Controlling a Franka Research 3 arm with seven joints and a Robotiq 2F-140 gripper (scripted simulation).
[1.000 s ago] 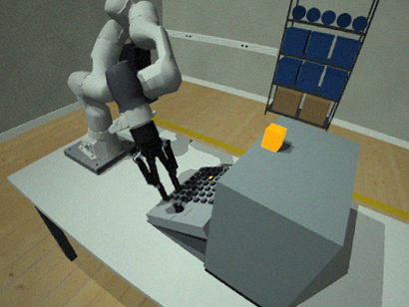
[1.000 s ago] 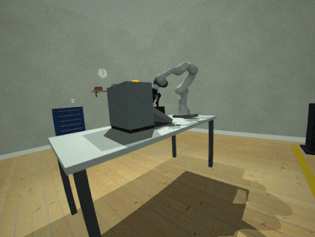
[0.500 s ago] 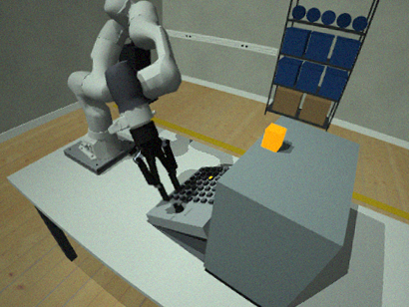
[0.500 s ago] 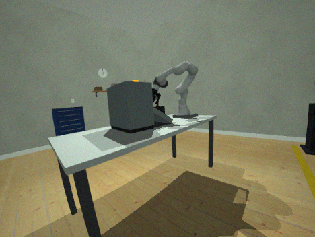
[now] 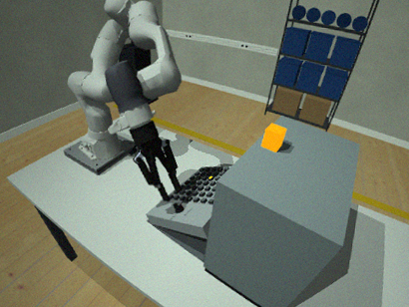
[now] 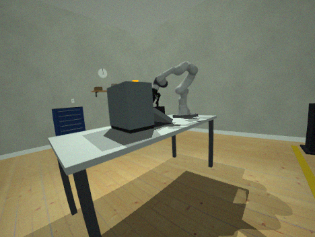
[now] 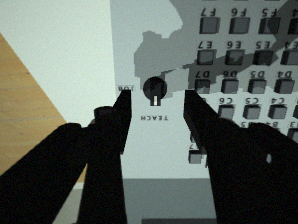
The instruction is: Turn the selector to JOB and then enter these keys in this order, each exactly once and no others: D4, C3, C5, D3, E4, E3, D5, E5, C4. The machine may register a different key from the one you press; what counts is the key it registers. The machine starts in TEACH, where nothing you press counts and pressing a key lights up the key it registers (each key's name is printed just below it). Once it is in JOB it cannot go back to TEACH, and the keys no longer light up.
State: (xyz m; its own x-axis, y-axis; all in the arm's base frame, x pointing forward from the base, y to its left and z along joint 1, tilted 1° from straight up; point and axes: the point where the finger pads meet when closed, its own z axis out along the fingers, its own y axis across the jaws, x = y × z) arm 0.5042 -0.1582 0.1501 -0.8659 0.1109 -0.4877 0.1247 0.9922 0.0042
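Right now the selector knob is 70 mm below my hand, 40 mm ahead of it and 10 mm to the right of it. Also, from my hand: key 150 mm to the left, 90 mm ahead, 60 mm below.
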